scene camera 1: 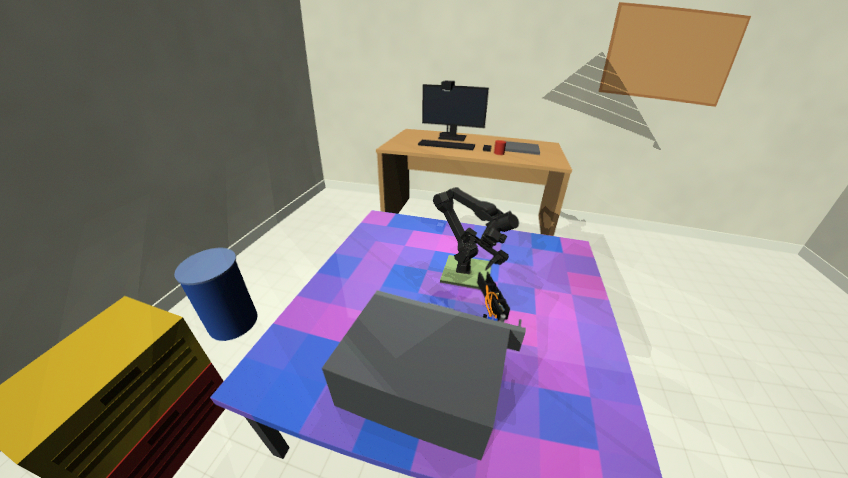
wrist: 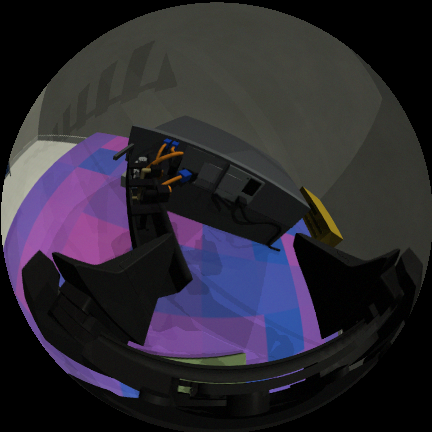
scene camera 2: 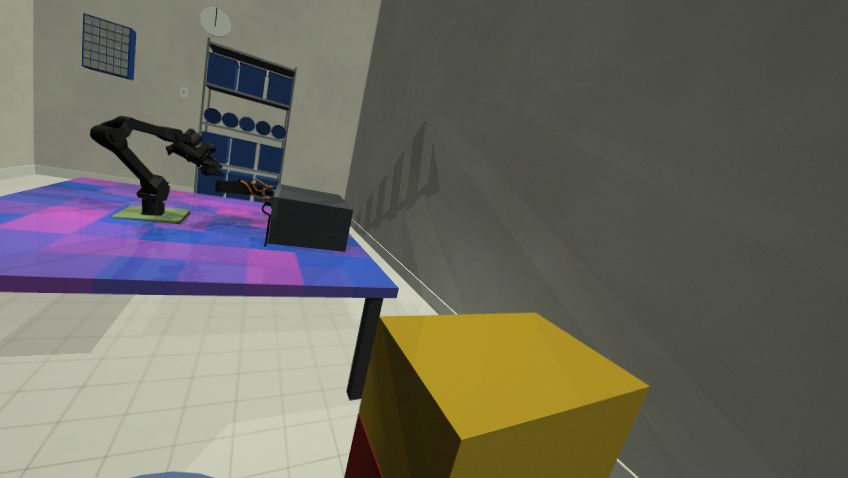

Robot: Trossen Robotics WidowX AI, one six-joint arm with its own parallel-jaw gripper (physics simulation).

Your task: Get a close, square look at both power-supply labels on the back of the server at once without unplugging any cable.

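Pixels of known places: gripper, fingertip midpoint: [scene camera 1: 475, 263] [wrist: 235, 240] [scene camera 2: 223, 171]; arm's base, link origin: [scene camera 1: 463, 269] [wrist: 207, 395] [scene camera 2: 152, 213].
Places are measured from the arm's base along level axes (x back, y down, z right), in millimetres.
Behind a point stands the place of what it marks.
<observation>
The grey server [scene camera 1: 415, 356] @(x -638, y -184, z 79 mm) [scene camera 2: 311, 219] @(x -566, y -115, z 284 mm) [wrist: 215, 137] @(x -583, y -183, z -18 mm) stands on the table; its back faces the arm. In the wrist view the back appears small, slanting down to the right. Two grey power-supply faces, one on the left [wrist: 209, 174] @(x -448, y -136, z -21 mm) and one on the right [wrist: 234, 184] @(x -432, y -143, z 32 mm), show side by side; their label text is too small to read. Black power cords [wrist: 240, 215] @(x -436, y -63, z 99 mm) hang below them. Orange cables [scene camera 1: 491, 302] @(x -363, y -160, z -116 mm) [scene camera 2: 255, 188] @(x -367, y -150, z -112 mm) [wrist: 172, 180] @(x -418, y -114, z -90 mm) run to blue plugs at their left. My gripper [scene camera 1: 497, 261] [scene camera 2: 214, 168] @(x -231, y -213, z -49 mm) [wrist: 235, 240] @(x -231, y -213, z -49 mm) is open and empty, in front of and apart from the server's back.
A black hinged cable arm [scene camera 1: 482, 283] @(x -262, y -150, z -82 mm) [scene camera 2: 228, 187] @(x -255, y -141, z -78 mm) [wrist: 172, 255] @(x -246, y -149, z -78 mm) juts from the server's back towards my arm, close to my left finger in the wrist view. A green base plate [scene camera 1: 448, 276] @(x -71, y -3, z 60 mm) [scene camera 2: 127, 214] @(x 70, y 4, z 40 mm) lies under my arm. A yellow box [scene camera 1: 112, 338] [scene camera 2: 504, 362] [wrist: 327, 222] stands beyond the table.
</observation>
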